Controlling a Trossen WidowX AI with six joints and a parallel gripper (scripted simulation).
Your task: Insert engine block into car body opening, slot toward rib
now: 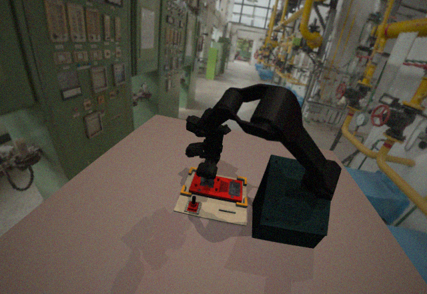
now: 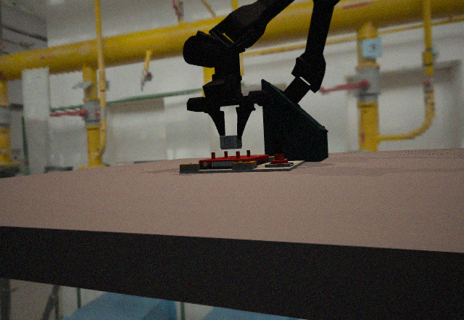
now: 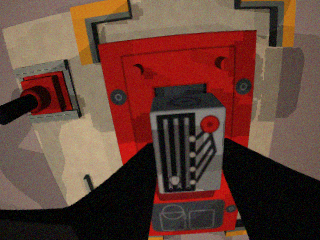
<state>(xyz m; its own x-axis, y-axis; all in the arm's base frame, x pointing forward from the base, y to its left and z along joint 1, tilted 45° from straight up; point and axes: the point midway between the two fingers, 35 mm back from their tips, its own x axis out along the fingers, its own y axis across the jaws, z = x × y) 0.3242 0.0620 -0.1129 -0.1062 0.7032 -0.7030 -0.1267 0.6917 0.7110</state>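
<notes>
Right now my gripper tip is 10 mm above the grey engine block. From my gripper tip the other things lie so: dark peg (110 mm to the left, 30 mm below, 10 mm ahead); then beige base plate (50 mm below, 30 mm behind, 10 mm to the left).
</notes>
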